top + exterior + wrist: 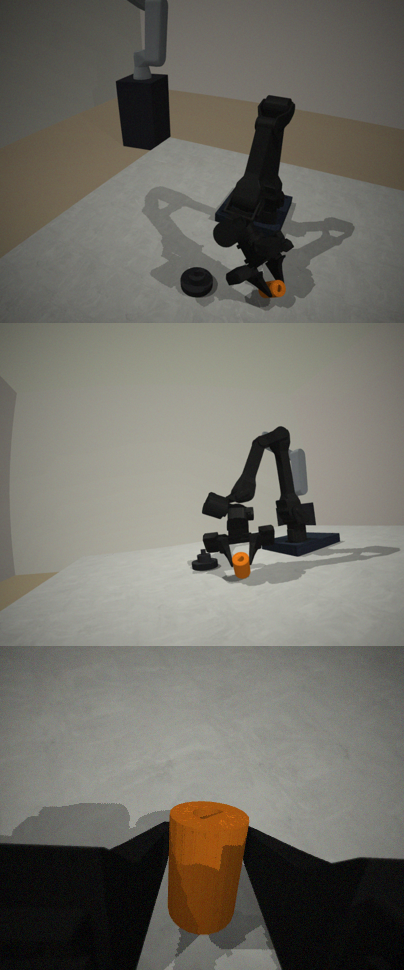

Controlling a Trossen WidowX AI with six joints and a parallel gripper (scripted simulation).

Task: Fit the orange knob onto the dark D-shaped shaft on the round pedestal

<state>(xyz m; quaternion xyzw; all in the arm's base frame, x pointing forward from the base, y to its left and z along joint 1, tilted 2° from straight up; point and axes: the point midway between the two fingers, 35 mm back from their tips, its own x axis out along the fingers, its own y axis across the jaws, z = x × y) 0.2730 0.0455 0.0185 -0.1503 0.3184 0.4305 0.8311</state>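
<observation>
Right now the orange knob is 10 mm behind my gripper tip, 10 mm to the right of it and 10 mm below it. From my gripper tip the other things lie so: dark round pedestal 200 mm to the right, 10 mm below.
</observation>
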